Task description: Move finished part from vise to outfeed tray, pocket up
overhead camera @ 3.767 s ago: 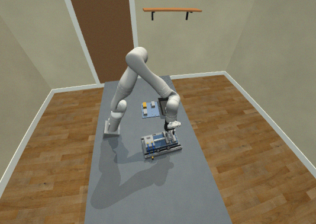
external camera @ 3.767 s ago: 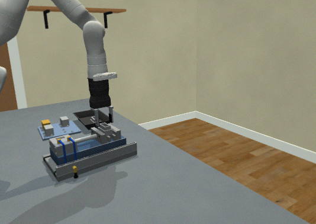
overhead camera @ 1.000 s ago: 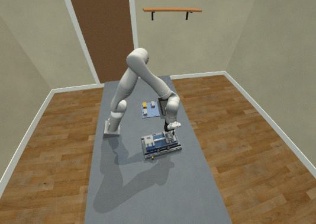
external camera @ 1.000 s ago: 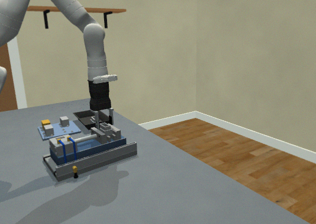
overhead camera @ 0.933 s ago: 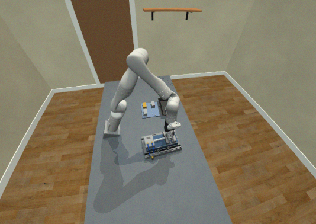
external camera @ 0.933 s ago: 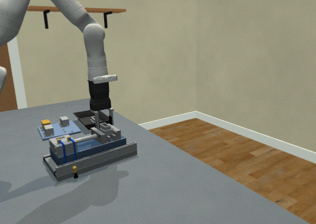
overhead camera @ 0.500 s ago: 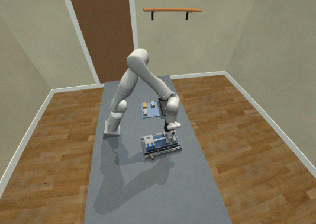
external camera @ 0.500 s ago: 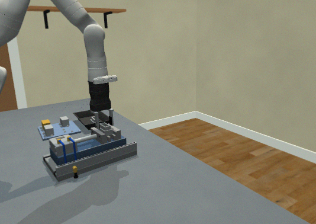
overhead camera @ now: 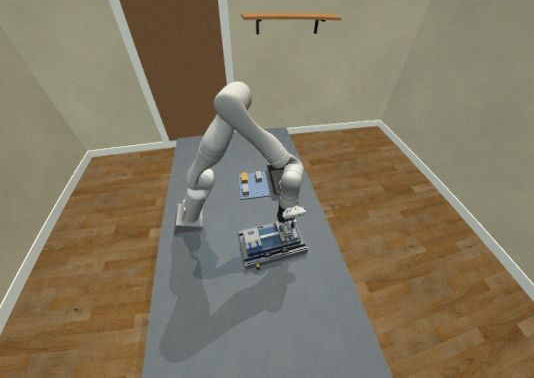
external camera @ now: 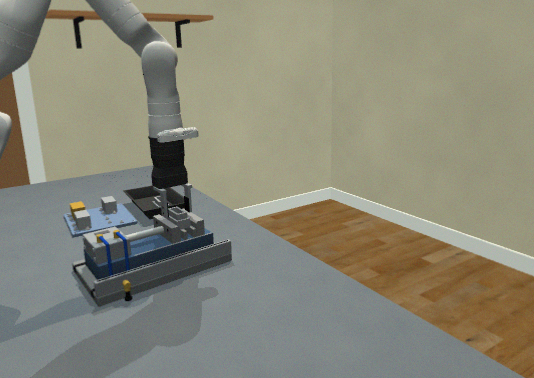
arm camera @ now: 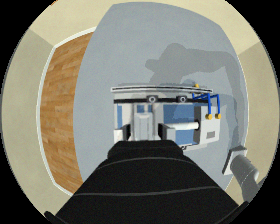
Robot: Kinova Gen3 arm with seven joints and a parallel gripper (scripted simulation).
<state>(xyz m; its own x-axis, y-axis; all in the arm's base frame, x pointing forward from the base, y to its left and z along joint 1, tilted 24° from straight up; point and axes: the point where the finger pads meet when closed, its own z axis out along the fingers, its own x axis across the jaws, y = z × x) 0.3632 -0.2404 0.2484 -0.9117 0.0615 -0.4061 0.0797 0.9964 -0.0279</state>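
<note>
The rail lies 90 mm to the right of my hand, 90 mm below it and 80 mm behind it. From my hand the other things lie so: light blue fixture plate (380 mm to the left, 120 mm below, 40 mm behind).
</note>
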